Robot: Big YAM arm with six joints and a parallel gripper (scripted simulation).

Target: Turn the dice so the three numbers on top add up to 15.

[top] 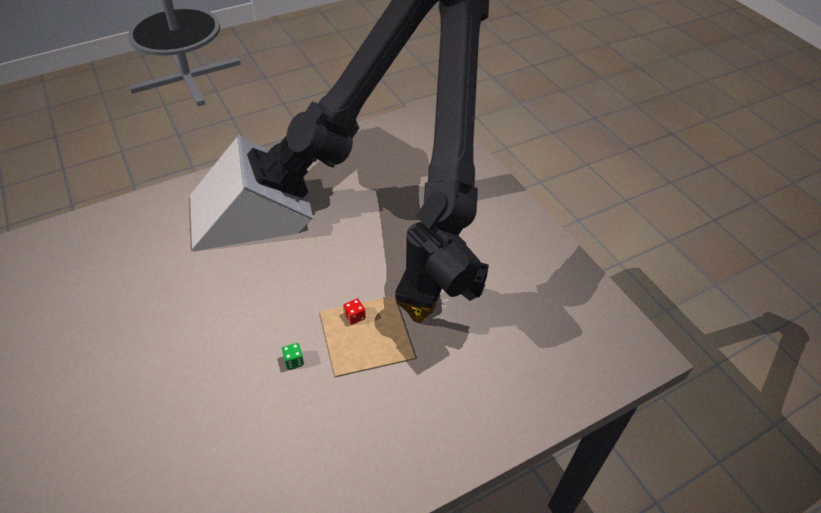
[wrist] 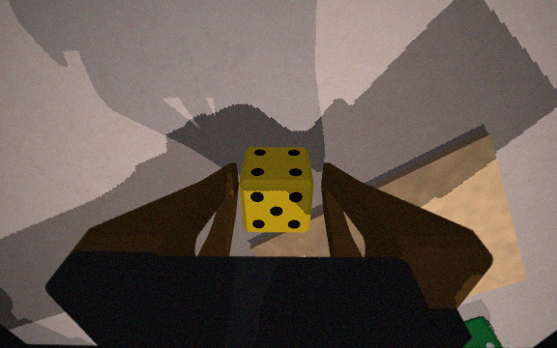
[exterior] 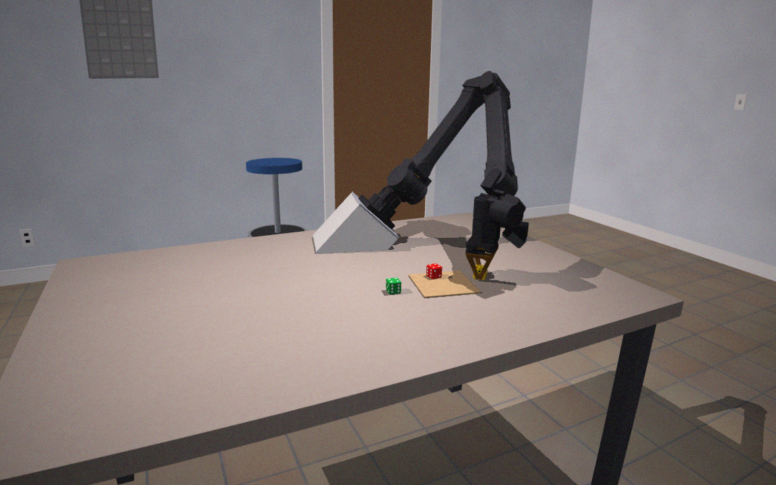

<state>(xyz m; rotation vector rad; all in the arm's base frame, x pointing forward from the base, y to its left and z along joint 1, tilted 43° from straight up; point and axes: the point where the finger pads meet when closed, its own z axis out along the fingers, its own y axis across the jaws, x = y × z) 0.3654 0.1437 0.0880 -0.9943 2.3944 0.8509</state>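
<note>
My gripper is now right at the yellow die. Round my hand: tan mat 10 mm ahead, 110 mm to the right, 10 mm below; green die 10 mm ahead, 240 mm to the right; red die 40 mm behind, 110 mm to the right, 10 mm above.
</note>
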